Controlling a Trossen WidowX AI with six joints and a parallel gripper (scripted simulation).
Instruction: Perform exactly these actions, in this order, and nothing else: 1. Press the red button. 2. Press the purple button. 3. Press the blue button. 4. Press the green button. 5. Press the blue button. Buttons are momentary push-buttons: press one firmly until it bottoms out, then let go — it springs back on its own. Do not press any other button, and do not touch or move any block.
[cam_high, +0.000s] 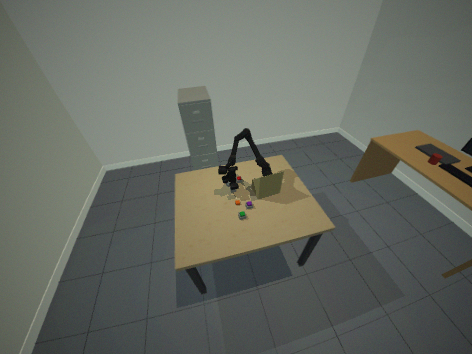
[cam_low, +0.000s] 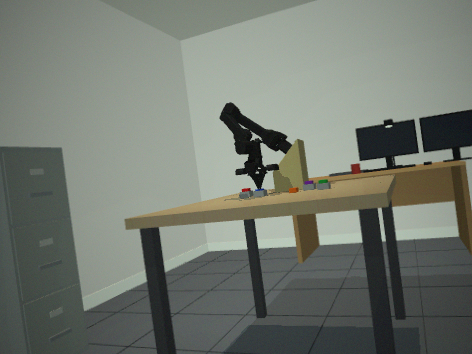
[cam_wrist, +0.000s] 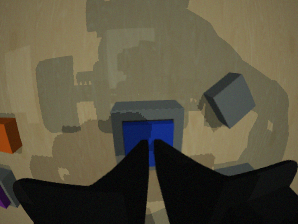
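Right now the blue button is 10 mm below my gripper tip. The rest, counted from my gripper tip: grey block (70 mm to the right, 20 mm below, 20 mm ahead); then green button (280 mm to the left); then purple button (210 mm to the left, 80 mm behind).
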